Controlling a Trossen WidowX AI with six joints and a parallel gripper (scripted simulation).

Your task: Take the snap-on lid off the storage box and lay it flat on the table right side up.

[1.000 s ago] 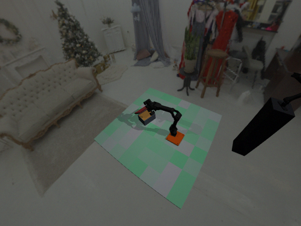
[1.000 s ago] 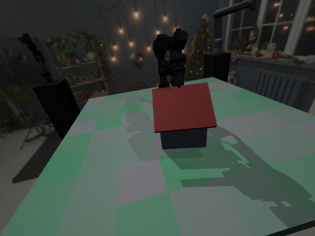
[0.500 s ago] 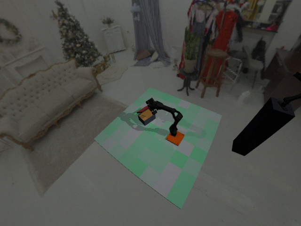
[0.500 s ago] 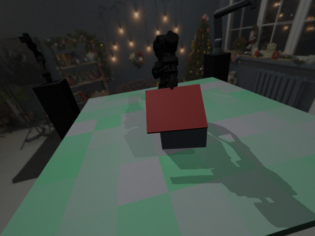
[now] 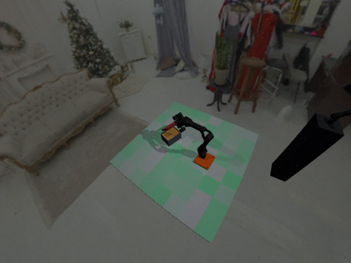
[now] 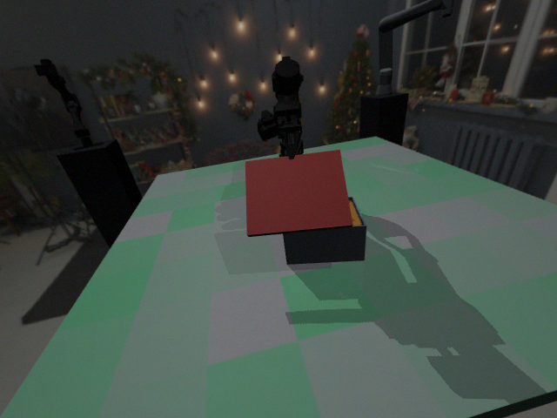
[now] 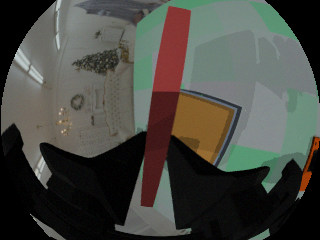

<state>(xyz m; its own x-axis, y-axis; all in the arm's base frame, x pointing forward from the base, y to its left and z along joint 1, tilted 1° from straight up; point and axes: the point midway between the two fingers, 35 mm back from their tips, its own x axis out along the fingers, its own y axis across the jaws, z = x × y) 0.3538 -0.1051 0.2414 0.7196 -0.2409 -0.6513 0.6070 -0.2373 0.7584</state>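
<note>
My gripper tip is now 60 mm short of the lid, 20 mm to the left of it and 50 mm above it. Also, from my gripper tip: storage box: 50 mm ahead, 50 mm to the left, 180 mm below.
</note>
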